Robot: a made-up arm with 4 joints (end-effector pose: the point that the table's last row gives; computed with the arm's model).
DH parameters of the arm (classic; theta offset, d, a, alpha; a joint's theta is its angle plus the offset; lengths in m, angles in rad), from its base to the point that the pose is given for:
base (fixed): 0 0.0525 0 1.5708
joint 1: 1.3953 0 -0.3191 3.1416
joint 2: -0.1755 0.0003 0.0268 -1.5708
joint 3: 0 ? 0.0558 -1.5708
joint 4: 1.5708 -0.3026 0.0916 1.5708
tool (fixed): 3.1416 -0.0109 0 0
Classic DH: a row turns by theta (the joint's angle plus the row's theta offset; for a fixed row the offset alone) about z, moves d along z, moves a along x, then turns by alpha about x.
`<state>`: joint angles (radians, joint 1 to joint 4).
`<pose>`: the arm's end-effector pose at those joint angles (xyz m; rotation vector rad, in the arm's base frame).
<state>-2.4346 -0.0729 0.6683 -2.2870</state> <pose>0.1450 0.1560 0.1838 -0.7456 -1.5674 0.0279</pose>
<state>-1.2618 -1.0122 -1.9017 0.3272</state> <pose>-0.6259 -0.0828 -0.1841 -1.8235 -0.0527 0.5410</pose>
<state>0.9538 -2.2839 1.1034 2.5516</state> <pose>0.3394 0.1242 -0.4682 -1.0488 0.4423 -0.3746</pose>
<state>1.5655 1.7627 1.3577 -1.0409</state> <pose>0.1622 -0.0621 0.3823 1.3098 1.0326 0.5879</pose>
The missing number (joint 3, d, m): -0.1689
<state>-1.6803 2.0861 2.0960 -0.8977</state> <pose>-0.2495 -0.2558 -0.1800 -0.3061 -0.9389 2.2294</pose>
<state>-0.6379 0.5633 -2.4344 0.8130</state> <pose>-0.4582 -0.2416 -0.0143 -1.3048 0.1738 2.0643</pose>
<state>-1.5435 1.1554 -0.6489 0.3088</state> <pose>-0.1480 0.2520 0.3363 -0.0553 2.2862 0.8248</pose>
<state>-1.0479 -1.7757 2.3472 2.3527</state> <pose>-0.5343 -0.2107 0.0616 1.9775 -1.2056 -2.0875</pose>
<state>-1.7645 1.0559 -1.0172 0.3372</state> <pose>-0.1290 0.1723 0.4584 0.0104 2.2135 1.3041</pose>
